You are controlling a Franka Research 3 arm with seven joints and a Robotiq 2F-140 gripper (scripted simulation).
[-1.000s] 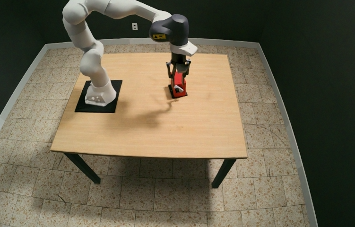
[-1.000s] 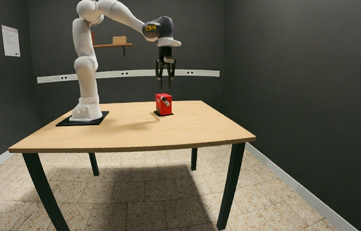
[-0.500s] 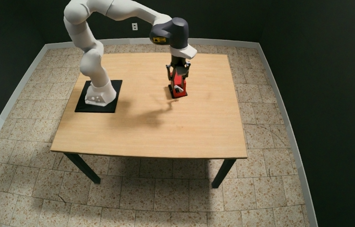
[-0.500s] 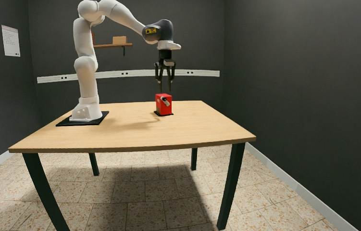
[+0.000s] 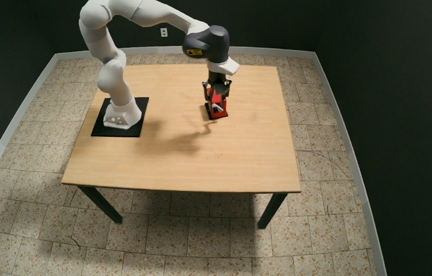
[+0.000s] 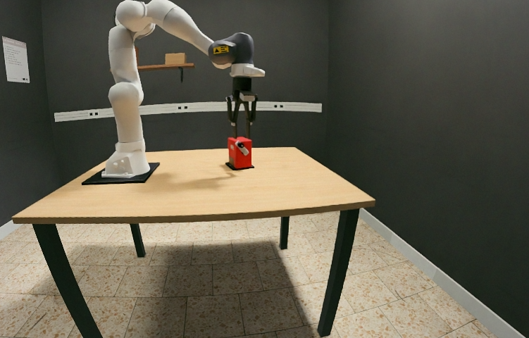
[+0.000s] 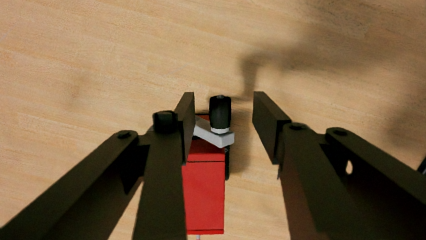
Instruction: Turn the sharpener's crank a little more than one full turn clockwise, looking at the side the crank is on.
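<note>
My hand is 7 cm above the crank and 2 cm to the right of it.
</note>
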